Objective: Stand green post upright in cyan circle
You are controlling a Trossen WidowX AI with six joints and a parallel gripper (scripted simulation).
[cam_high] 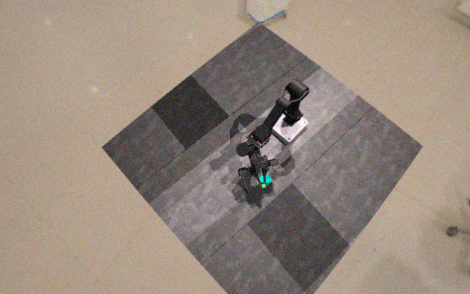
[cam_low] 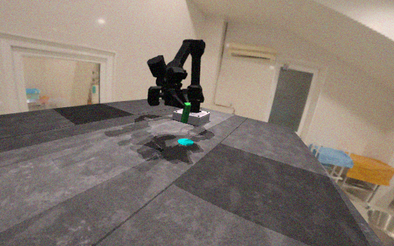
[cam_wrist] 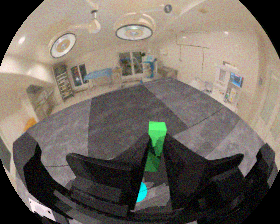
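The cyan circle is 14 cm below my gripper tip, 6 cm behind it and 2 cm to the right of it. The rest, counted from my gripper tip: green post 2 cm below.
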